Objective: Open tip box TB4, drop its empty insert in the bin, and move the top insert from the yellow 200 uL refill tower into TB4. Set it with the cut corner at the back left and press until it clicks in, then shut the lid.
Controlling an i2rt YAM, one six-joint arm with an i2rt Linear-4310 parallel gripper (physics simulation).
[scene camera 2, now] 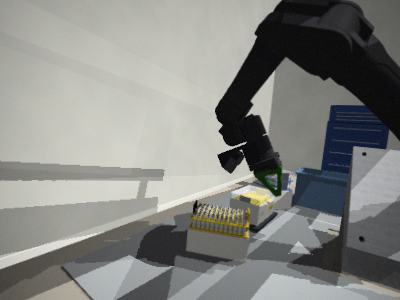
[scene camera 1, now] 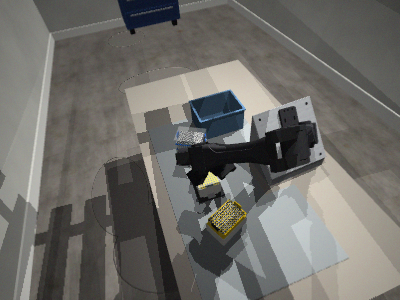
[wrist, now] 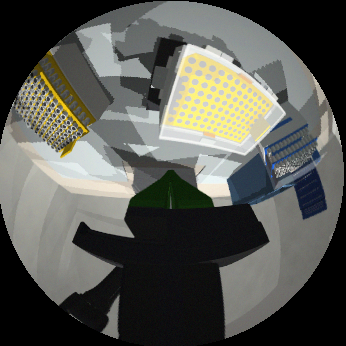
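Note:
Tip box TB4 [scene camera 1: 209, 188] [scene camera 2: 245, 210] [wrist: 172, 120] stands in a black holder [scene camera 2: 267, 221] [wrist: 158, 70]. Its yellow empty insert [scene camera 1: 210, 179] [scene camera 2: 254, 198] [wrist: 215, 100] shows through a clear lid that looks shut, though its edges are faint. The yellow refill tower [scene camera 1: 227, 219] [scene camera 2: 218, 242] [wrist: 55, 107] stands apart from the box, with a tip-filled insert on top; its cut corner is hard to make out. My gripper [scene camera 2: 278, 193] [wrist: 170, 174] is shut and empty, its green fingertips above the box and clear of it. In scene camera 1 the arm hides the fingertips.
The blue bin [scene camera 1: 222, 126] [scene camera 2: 320, 192] [wrist: 245, 186] stands beyond the box, near the arm's base plate [scene camera 1: 290, 172] [scene camera 2: 375, 200]. A blue-edged tip rack [scene camera 1: 191, 136] [wrist: 292, 152] stands beside the bin. A blue drawer cabinet [scene camera 1: 150, 12] [scene camera 2: 355, 135] [wrist: 311, 195] stands on the floor behind.

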